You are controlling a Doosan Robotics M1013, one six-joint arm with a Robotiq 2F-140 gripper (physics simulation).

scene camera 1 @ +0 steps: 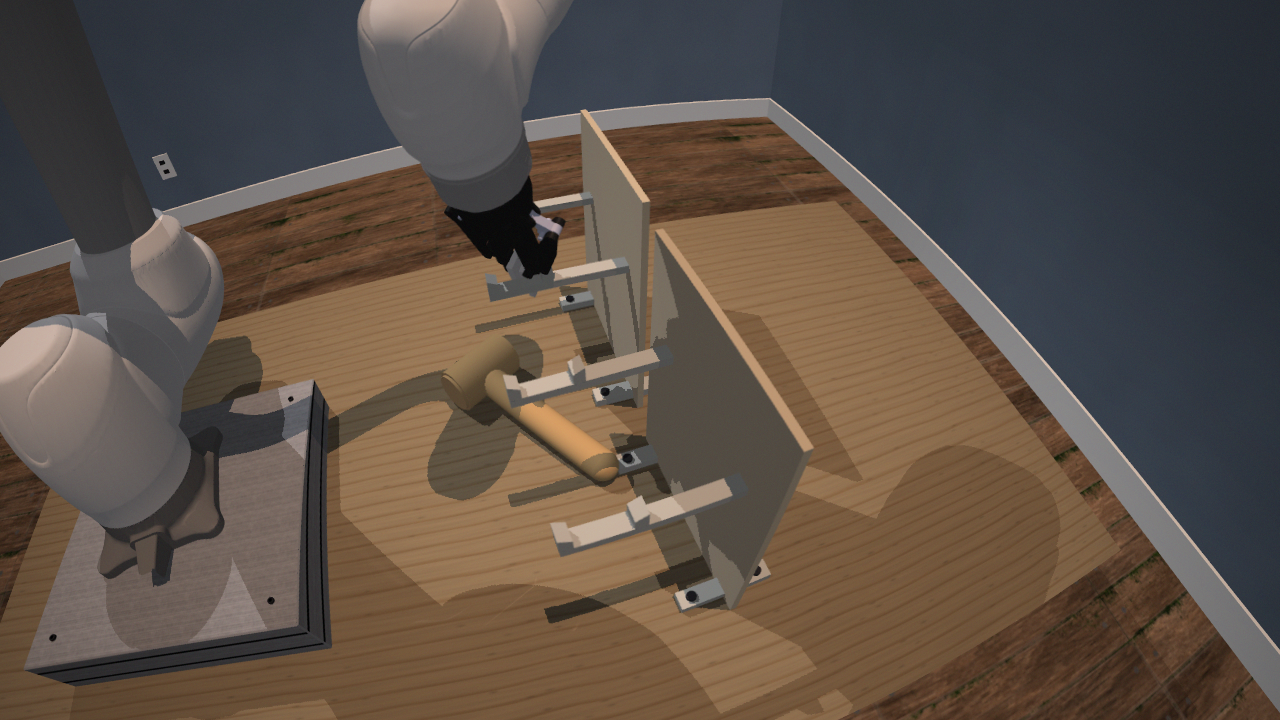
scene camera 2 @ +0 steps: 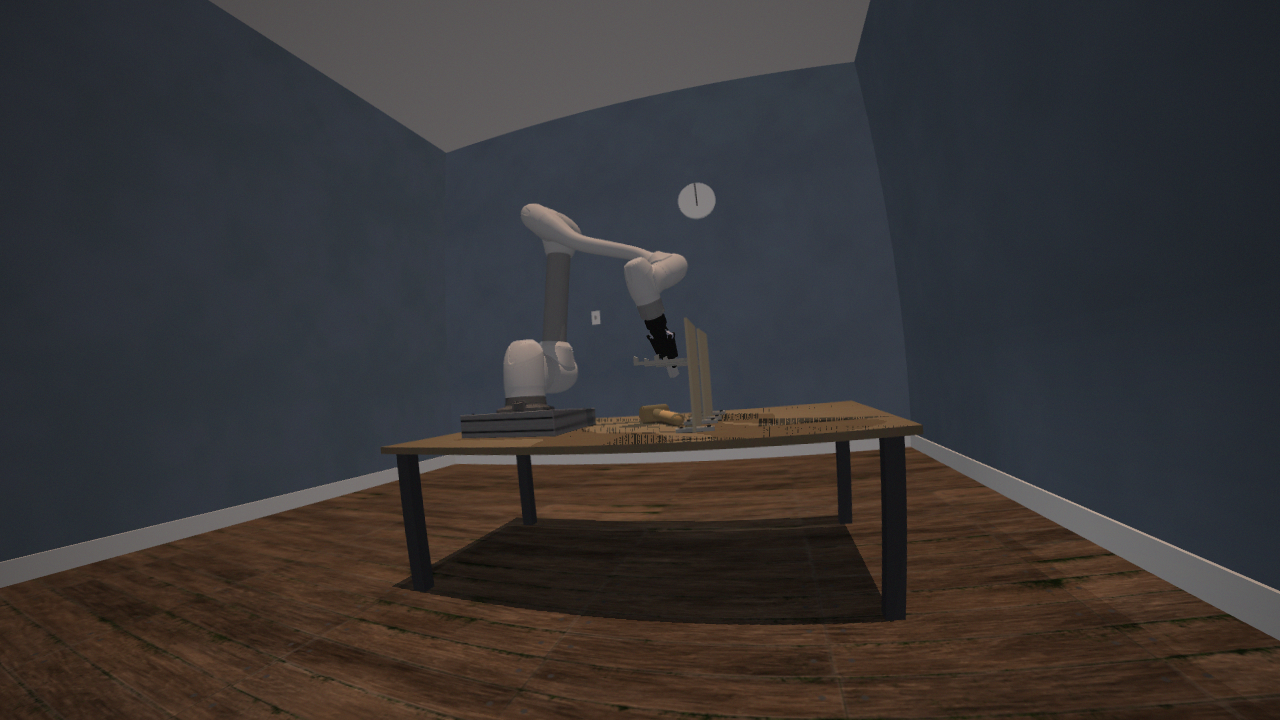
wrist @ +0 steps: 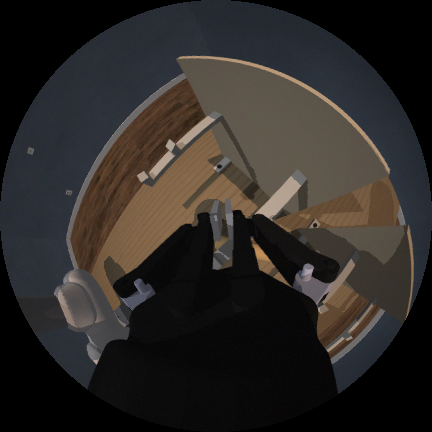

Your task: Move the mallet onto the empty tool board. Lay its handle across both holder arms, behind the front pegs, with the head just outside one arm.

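Frame: origin at the arm's base, x back, y left, z down, level; millimetres.
Seen in the pictures: gripper, between the fingertips: [scene camera 2: 674, 375] [wrist: 222, 208]; arm's base, origin of its link: [scene camera 1: 166, 500].
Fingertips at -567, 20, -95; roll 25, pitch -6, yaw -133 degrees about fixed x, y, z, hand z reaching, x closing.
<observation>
Offsets run from my fingertips to a thing's top centre, as dx, dy, dz. "spot": to the spot under its first point.
The mallet @[+46, -79, +103] [scene camera 1: 556, 431] [scene camera 2: 665, 416] lies on the table, its tan head toward the robot base and its orange handle angling toward the near tool board [scene camera 1: 726, 394]. Part of its handle @[spot: +32, -104, +121] [wrist: 259, 251] shows beside the fingers in the wrist view. The far tool board [scene camera 1: 614, 192] [wrist: 280, 115] stands upright with two pegged holder arms; I see no tool on either board. My gripper [scene camera 1: 529, 279] [scene camera 2: 673, 369] [wrist: 222, 208] points down, its fingers slightly apart with nothing between them. It is above the table, and its tips overlap the nearer arm [scene camera 1: 590, 271] of the far board. Their exact clearance is unclear.
The near board's arms [scene camera 1: 586, 374] [scene camera 1: 648, 514] reach out over the mallet and table. The far board's other arm [scene camera 1: 565, 204] [wrist: 182, 146] is to the left in the wrist view. The robot base plate [scene camera 1: 255, 537] [scene camera 2: 510, 424] sits at the table's left. Bolted feet hold the boards.
</observation>
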